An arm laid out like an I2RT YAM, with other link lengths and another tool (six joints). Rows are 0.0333 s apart.
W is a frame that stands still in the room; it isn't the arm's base.
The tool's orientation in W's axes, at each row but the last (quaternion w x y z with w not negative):
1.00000, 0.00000, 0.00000, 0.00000
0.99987, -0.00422, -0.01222, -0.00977
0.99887, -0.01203, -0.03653, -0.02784
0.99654, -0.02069, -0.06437, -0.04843
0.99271, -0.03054, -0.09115, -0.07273
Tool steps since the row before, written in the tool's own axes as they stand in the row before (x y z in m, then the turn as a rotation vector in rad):
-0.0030, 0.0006, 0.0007, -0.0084, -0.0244, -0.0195
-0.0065, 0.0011, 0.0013, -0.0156, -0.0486, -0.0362
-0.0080, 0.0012, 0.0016, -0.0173, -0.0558, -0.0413
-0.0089, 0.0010, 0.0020, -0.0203, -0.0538, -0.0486
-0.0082, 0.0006, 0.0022, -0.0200, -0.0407, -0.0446
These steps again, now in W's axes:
-0.0030, 0.0006, 0.0007, -0.0084, -0.0244, -0.0195
-0.0065, 0.0012, 0.0011, -0.0157, -0.0486, -0.0362
-0.0080, 0.0017, 0.0010, -0.0174, -0.0558, -0.0412
-0.0089, 0.0019, 0.0008, -0.0192, -0.0539, -0.0489
-0.0083, 0.0019, 0.0006, -0.0177, -0.0407, -0.0456

